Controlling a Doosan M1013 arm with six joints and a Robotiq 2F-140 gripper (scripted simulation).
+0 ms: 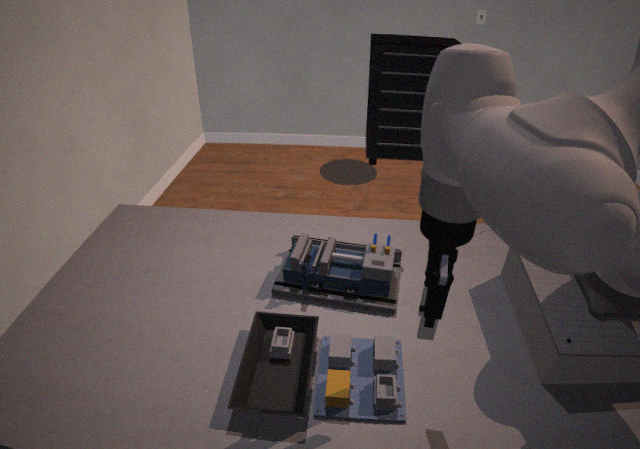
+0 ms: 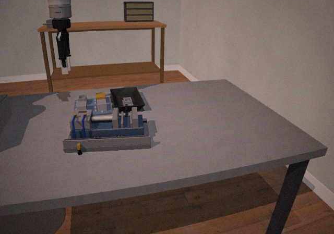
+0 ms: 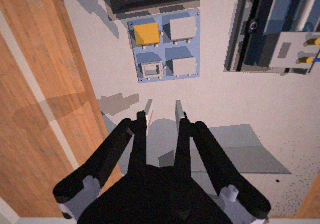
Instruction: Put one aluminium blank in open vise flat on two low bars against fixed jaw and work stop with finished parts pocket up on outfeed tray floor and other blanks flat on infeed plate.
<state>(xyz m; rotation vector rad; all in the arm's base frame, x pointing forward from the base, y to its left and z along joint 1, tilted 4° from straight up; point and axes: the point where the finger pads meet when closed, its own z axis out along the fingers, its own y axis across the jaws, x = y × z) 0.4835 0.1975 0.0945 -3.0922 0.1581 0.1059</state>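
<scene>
The brass blank lies 19 cm below my hand, 14 cm ahead of it and 4 cm to the left of it. From my hand the other things lie so: blue vise 29 cm to the right, 17 cm below, 17 cm ahead; then aluminium blank 19 cm below, 14 cm ahead, 5 cm to the right; then infeed plate 21 cm below, 10 cm ahead, 1 cm to the right.
</scene>
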